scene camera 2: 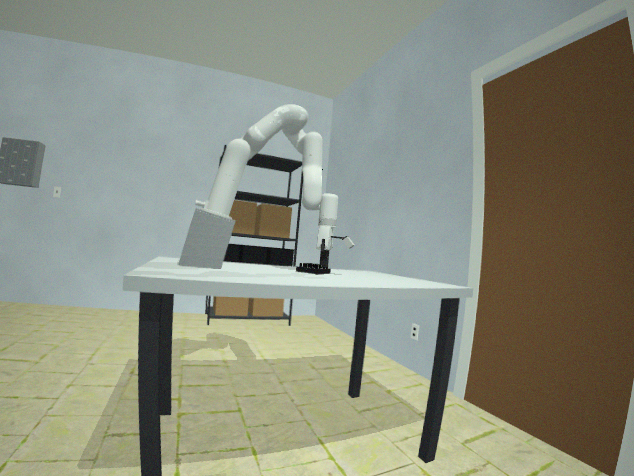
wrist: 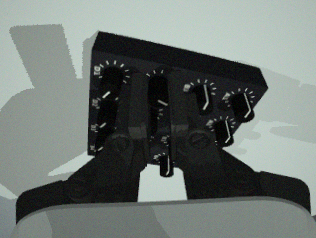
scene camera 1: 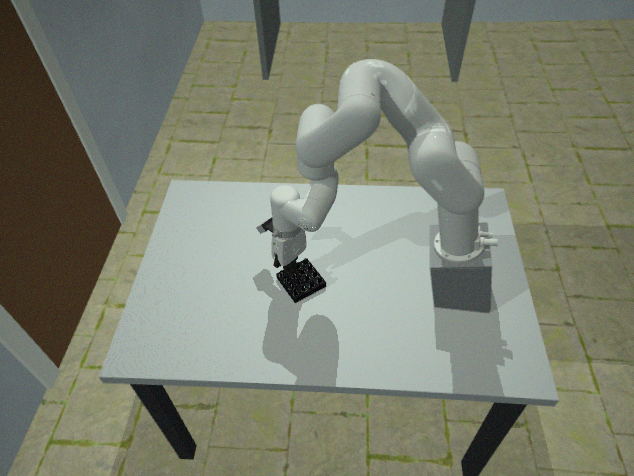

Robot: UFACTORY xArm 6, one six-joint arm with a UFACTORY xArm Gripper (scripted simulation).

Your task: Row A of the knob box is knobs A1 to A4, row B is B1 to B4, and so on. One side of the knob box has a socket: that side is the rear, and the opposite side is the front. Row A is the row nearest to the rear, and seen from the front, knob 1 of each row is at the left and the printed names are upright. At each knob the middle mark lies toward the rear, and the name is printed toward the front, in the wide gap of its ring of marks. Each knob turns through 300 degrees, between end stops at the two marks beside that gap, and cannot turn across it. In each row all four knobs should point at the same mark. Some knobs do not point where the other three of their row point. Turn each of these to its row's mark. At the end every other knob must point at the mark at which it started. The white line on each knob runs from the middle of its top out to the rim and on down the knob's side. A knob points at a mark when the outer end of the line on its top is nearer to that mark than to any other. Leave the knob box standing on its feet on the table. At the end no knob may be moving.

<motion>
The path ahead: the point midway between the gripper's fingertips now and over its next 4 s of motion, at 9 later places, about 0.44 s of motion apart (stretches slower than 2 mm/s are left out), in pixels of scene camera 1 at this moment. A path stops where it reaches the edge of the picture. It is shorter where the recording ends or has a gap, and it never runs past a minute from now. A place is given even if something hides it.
My gripper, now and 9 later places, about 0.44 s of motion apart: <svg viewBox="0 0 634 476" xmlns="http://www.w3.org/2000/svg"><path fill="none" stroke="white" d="M290 269L289 267L289 262L289 261L289 261L289 260L289 260L288 259L288 259L288 258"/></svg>
</motion>
